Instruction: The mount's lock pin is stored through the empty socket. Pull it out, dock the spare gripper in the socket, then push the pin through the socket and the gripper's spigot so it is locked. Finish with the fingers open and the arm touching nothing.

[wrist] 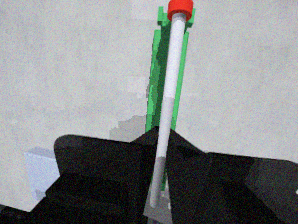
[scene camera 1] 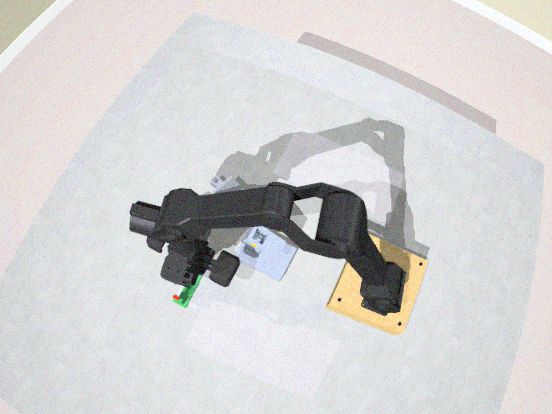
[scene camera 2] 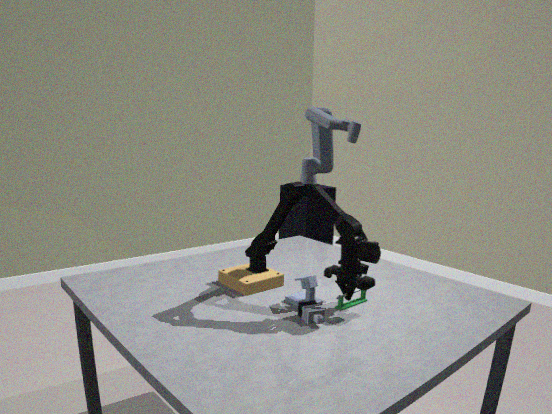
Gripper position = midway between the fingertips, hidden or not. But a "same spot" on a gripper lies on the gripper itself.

my gripper: wrist; scene camera 1; scene camera 2 348,300
same spot on my gripper: (wrist: 95,173) = (scene camera 1: 199,267)
